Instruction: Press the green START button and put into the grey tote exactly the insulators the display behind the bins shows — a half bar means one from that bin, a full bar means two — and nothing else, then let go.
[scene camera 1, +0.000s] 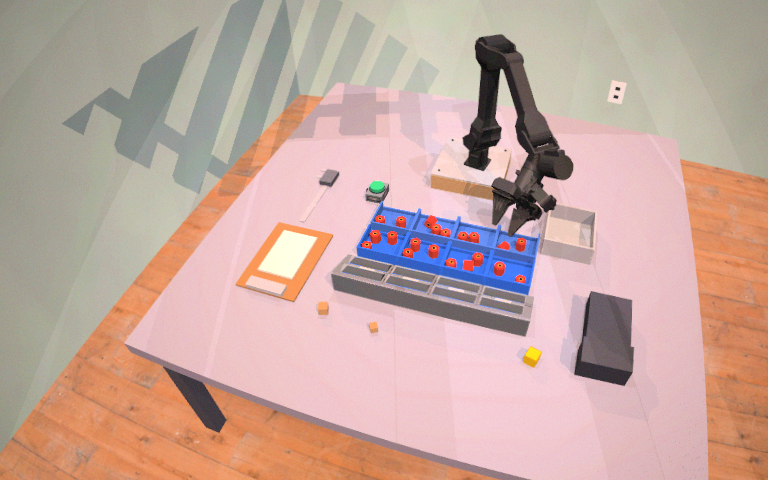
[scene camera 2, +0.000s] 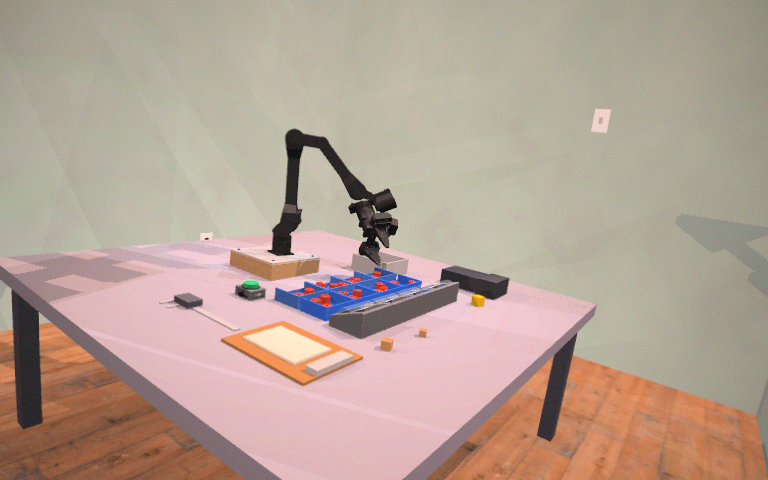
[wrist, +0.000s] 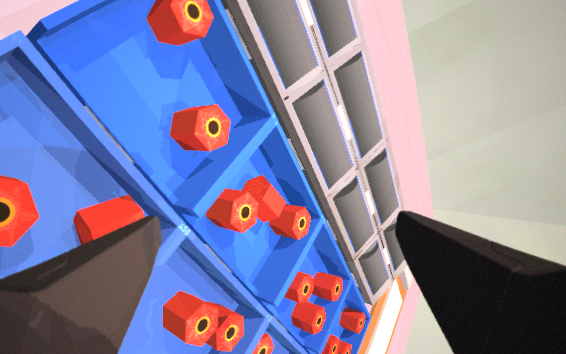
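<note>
Blue bins stand in two rows of compartments, with red insulators inside, some upright and some lying. The grey display runs along them; its windows look plain grey, with no bar that I can make out. The green START button is on a dark box off the bins' left end. The grey tote stands at their right end; its visible floor looks bare. My gripper is open and empty above the bins' rear right end, near the tote.
An orange clipboard lies left of the display. Two small orange cubes and a yellow cube lie beyond it. A black stepped block stands at the right. A dark slider-like tool lies near the button.
</note>
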